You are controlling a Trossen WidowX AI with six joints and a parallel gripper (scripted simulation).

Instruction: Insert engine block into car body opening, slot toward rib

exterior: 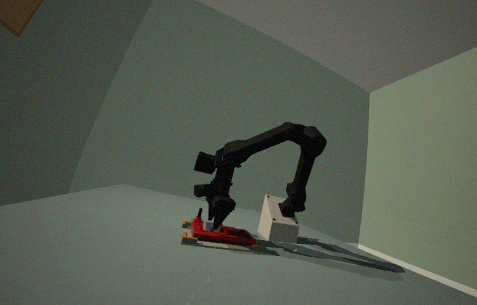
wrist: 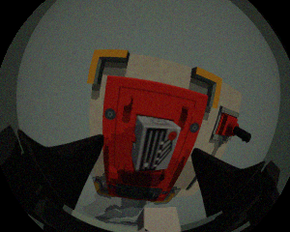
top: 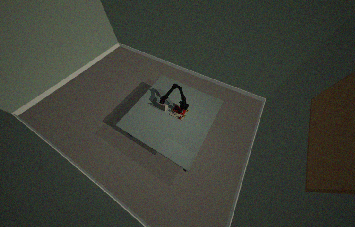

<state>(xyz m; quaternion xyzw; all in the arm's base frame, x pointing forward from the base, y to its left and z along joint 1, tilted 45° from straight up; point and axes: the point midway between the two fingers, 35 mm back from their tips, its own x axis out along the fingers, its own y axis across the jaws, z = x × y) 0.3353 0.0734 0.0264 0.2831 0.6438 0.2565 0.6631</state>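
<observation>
My gripper tip is 1 cm above the grey engine block.
</observation>
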